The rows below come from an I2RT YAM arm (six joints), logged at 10 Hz.
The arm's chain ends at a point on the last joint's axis. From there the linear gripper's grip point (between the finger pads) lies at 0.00 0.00 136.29 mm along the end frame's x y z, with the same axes.
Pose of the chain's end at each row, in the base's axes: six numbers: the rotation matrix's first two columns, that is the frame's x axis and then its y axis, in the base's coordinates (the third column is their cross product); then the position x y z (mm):
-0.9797, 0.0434, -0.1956, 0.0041, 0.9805, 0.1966, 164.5, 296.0, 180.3
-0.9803, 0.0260, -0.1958, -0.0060, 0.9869, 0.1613, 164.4, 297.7, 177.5
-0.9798, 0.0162, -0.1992, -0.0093, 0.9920, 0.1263, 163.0, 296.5, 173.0
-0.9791, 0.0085, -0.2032, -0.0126, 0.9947, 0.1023, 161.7, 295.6, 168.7
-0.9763, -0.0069, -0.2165, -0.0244, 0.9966, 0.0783, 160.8, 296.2, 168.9
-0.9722, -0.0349, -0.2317, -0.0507, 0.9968, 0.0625, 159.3, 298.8, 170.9
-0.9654, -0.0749, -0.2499, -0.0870, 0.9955, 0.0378, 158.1, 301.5, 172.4
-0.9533, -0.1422, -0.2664, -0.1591, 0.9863, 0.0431, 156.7, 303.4, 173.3
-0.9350, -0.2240, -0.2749, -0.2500, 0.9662, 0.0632, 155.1, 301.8, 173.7
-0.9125, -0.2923, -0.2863, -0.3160, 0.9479, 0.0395, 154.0, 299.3, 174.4
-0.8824, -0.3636, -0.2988, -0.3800, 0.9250, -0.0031, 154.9, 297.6, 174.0
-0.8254, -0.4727, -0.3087, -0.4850, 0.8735, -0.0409, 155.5, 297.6, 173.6
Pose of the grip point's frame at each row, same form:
-0.9797, 0.0434, -0.1956, 0.0041, 0.9805, 0.1966, 191.8, 322.1, 49.4
-0.9803, 0.0260, -0.1958, -0.0060, 0.9869, 0.1613, 191.3, 319.4, 45.7
-0.9798, 0.0162, -0.1992, -0.0093, 0.9920, 0.1263, 190.2, 313.6, 40.6
-0.9791, 0.0085, -0.2032, -0.0126, 0.9947, 0.1023, 189.4, 309.6, 36.0
-0.9763, -0.0069, -0.2165, -0.0244, 0.9966, 0.0783, 190.1, 307.3, 36.3
-0.9722, -0.0349, -0.2317, -0.0507, 0.9968, 0.0625, 190.5, 308.7, 38.6
-0.9654, -0.0749, -0.2499, -0.0870, 0.9955, 0.0378, 191.6, 309.4, 40.5
-0.9533, -0.1422, -0.2664, -0.1591, 0.9863, 0.0431, 191.7, 314.8, 42.1
-0.9350, -0.2240, -0.2749, -0.2500, 0.9662, 0.0632, 189.4, 319.2, 42.9
-0.9125, -0.2923, -0.2863, -0.3160, 0.9479, 0.0395, 189.4, 316.5, 43.9
-0.8824, -0.3636, -0.2988, -0.3800, 0.9250, -0.0031, 192.7, 312.7, 43.9
-0.8254, -0.4727, -0.3087, -0.4850, 0.8735, -0.0409, 194.9, 313.4, 44.1

